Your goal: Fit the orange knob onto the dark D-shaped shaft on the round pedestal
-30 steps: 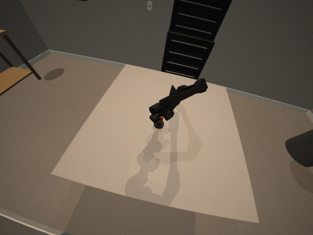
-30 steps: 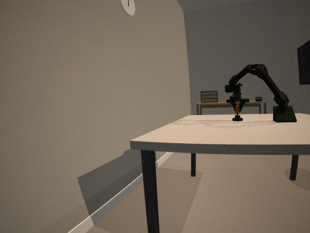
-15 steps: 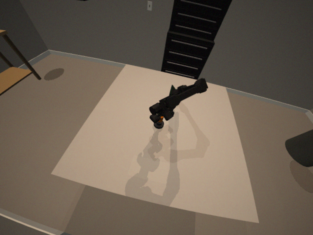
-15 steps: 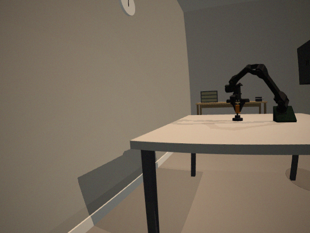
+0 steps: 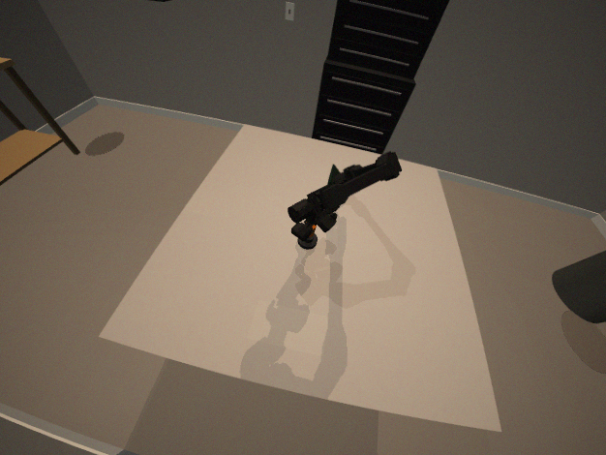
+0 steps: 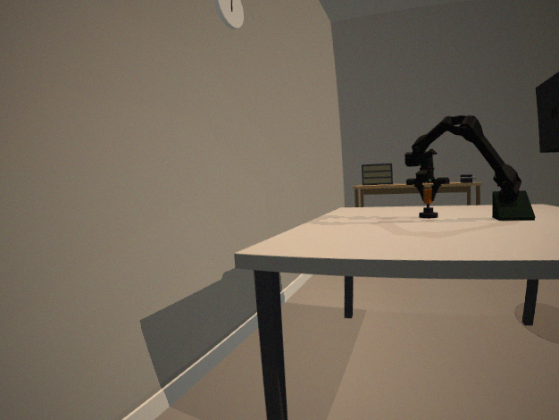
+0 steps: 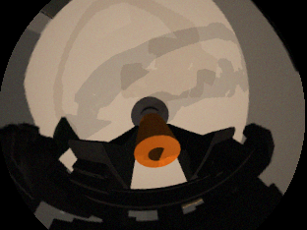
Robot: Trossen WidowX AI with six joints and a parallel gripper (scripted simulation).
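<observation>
My gripper tip is 20 mm below the orange knob. The rest, counted from my gripper tip: dark round pedestal (40 mm below).
</observation>
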